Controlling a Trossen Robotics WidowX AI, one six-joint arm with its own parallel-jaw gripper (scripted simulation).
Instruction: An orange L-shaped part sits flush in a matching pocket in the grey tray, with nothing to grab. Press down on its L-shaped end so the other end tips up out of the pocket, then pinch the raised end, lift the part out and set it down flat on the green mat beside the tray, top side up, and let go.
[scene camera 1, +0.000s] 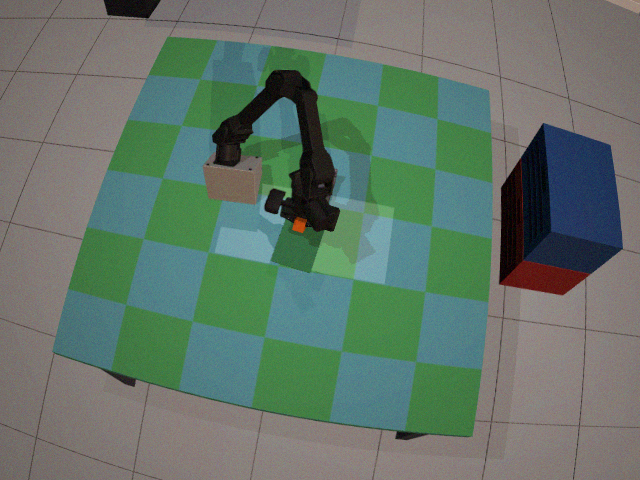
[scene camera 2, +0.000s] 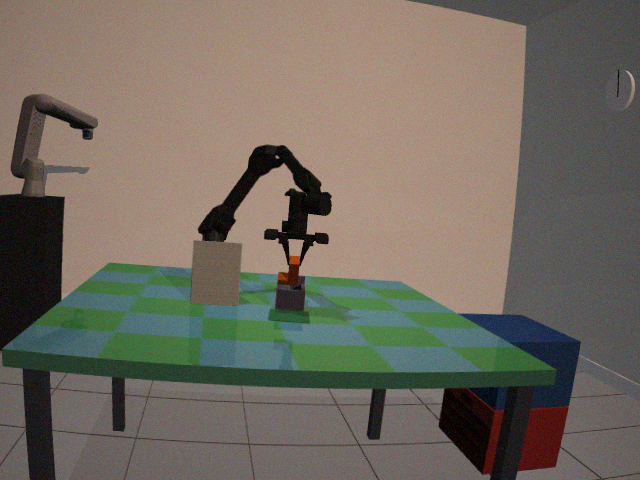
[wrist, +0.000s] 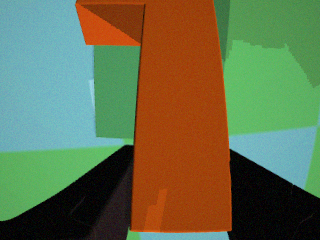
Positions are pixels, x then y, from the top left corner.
my gripper: scene camera 1; scene camera 2; wrist 176, 158
same spot on my gripper: (scene camera 1: 285, 211) = (scene camera 2: 283, 235)
